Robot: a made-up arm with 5 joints.
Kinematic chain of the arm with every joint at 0, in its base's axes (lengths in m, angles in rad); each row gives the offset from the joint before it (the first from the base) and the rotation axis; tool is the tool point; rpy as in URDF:
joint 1: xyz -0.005 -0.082 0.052 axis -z
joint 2: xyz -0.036 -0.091 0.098 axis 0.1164 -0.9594 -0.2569
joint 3: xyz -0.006 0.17 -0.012 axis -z
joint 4: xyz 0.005 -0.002 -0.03 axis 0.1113 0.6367 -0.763
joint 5: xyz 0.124 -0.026 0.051 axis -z
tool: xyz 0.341 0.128 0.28 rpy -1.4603 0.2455 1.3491
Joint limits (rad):
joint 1: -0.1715..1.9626
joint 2: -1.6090..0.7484
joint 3: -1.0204..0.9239
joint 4: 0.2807..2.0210
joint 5: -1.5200..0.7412
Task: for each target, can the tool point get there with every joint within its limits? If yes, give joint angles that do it. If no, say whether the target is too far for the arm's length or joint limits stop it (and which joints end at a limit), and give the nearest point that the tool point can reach.
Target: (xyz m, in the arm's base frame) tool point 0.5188 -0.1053 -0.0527
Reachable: yes | joints 1.1926 -0.7741 -0.6615 0.6909 -0.5930
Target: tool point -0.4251 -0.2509 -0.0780
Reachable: yes | joints 1.7991 -0.3743 0.1739 1.2170 0.0569
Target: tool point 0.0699 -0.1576 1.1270
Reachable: no: too far | nearest point 0.1802 -0.2690 0.6786 | short by 0.475 m
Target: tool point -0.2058 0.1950 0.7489
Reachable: no: joint limits stop it (at a limit: joint 3, joint 4, joint 5) | nearest point -0.1865 0.1684 0.6778 | short by 0.078 m
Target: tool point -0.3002 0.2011 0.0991
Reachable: no: joint limits stop it (at a limit: joint 1, joint 3, joint 4) | nearest point -0.3569 0.2120 0.0831 | short by 0.060 m
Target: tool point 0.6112 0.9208 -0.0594
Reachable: no: too far | nearest point 0.3119 0.4337 0.0152 | short by 0.577 m
